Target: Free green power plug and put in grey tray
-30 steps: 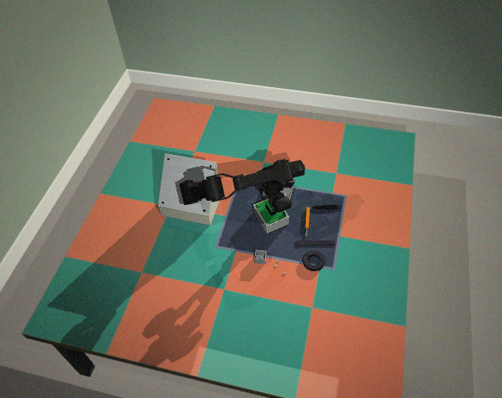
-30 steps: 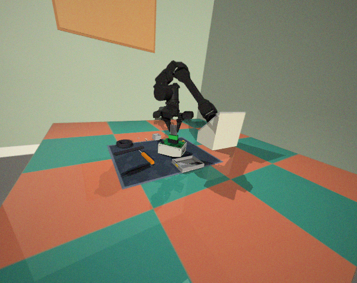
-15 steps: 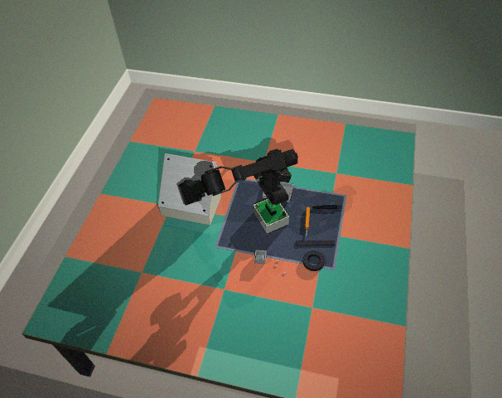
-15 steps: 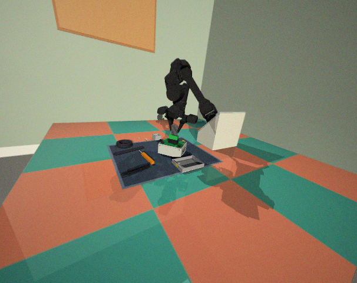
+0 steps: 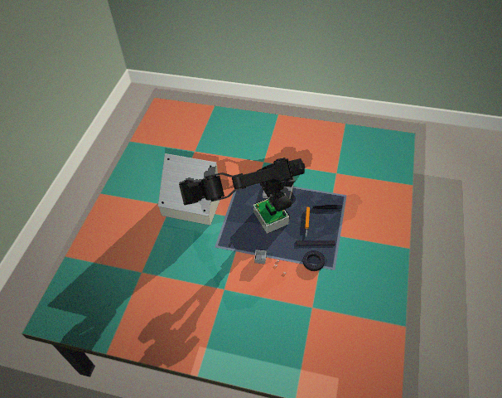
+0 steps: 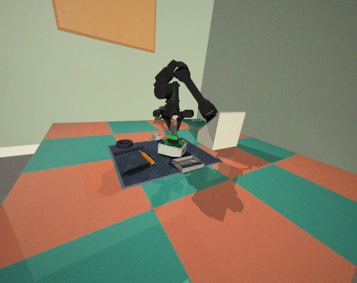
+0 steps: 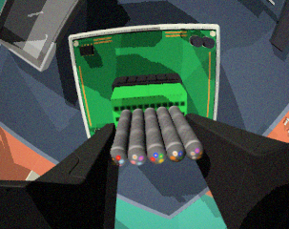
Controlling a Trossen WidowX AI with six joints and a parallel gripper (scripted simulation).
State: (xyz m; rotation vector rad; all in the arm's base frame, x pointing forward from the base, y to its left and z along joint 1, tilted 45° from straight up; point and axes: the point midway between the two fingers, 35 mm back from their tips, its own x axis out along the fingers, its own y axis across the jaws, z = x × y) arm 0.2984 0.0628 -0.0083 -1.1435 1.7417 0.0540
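My gripper tip is 20 mm above the green power plug. Round my gripper tip: black bar: 200 mm ahead, 110 mm below, 70 mm to the right; dark mat: 110 mm below, 50 mm ahead.
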